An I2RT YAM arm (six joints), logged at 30 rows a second.
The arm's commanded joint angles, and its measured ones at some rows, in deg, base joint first. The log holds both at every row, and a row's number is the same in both.
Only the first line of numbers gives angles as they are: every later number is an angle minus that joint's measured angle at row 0.
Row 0, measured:
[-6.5, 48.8, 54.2, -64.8, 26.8, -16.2]
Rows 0 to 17, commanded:
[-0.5, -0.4, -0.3, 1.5, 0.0, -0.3]
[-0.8, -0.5, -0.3, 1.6, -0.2, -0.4]
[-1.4, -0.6, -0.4, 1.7, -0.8, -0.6]
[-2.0, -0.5, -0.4, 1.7, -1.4, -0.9]
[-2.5, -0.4, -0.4, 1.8, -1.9, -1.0]
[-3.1, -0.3, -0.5, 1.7, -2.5, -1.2]
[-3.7, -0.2, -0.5, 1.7, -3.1, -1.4]
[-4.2, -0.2, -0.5, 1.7, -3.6, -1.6]
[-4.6, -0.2, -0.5, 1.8, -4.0, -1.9]
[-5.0, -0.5, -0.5, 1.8, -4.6, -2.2]
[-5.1, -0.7, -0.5, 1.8, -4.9, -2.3]
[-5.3, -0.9, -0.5, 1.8, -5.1, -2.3]
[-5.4, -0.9, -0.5, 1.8, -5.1, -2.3]
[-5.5, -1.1, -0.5, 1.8, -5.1, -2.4]
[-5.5, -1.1, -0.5, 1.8, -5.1, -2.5]
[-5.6, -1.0, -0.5, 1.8, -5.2, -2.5]
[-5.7, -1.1, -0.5, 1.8, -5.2, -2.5]
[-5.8, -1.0, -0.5, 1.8, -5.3, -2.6]
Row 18, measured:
[-5.4, -0.5, 0.0, 1.0, -4.4, -2.2]
